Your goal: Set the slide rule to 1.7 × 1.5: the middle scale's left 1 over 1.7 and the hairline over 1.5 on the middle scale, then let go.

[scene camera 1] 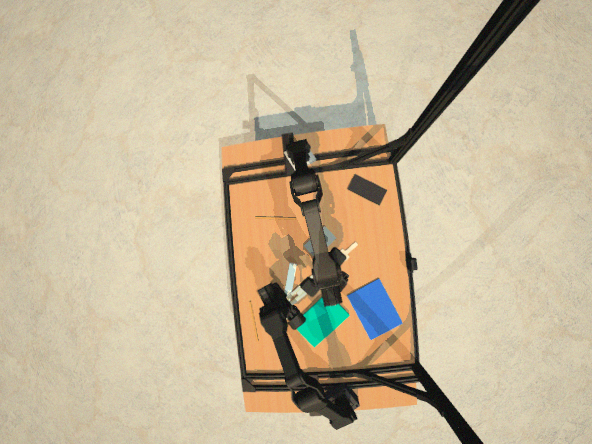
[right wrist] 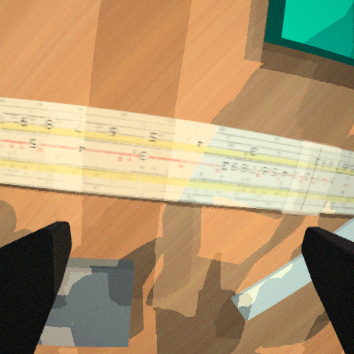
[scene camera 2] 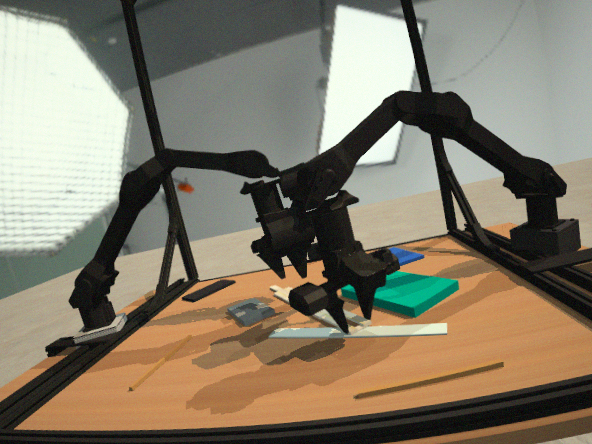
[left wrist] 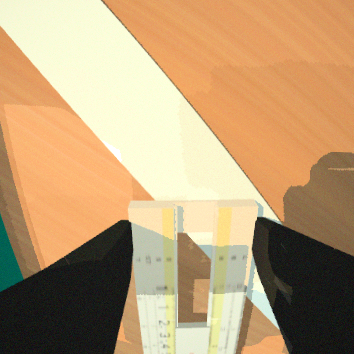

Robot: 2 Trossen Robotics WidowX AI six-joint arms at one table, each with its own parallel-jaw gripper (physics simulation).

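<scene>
The cream slide rule (scene camera 1: 351,247) (scene camera 2: 281,291) (left wrist: 225,309) (right wrist: 140,154) with yellow bands lies flat on the table. My left gripper (scene camera 1: 292,297) (scene camera 2: 354,322) (left wrist: 191,230) is shut on one end of its body, where the middle scale leaves an empty slot. The clear cursor (right wrist: 314,175) with its hairline sits near that end. My right gripper (scene camera 1: 323,270) (scene camera 2: 291,270) (right wrist: 190,237) is open and empty, hovering above the rule's middle part, slightly to one side.
A plain pale ruler (scene camera 1: 290,275) (scene camera 2: 404,329) (left wrist: 123,105) (right wrist: 281,281) lies under the held end. A teal block (scene camera 1: 321,323) (scene camera 2: 409,291), a blue block (scene camera 1: 375,308), a grey block (scene camera 2: 250,310) (right wrist: 95,302), a black slab (scene camera 1: 366,189) and two pencils (scene camera 2: 159,363) (scene camera 2: 428,379) lie around.
</scene>
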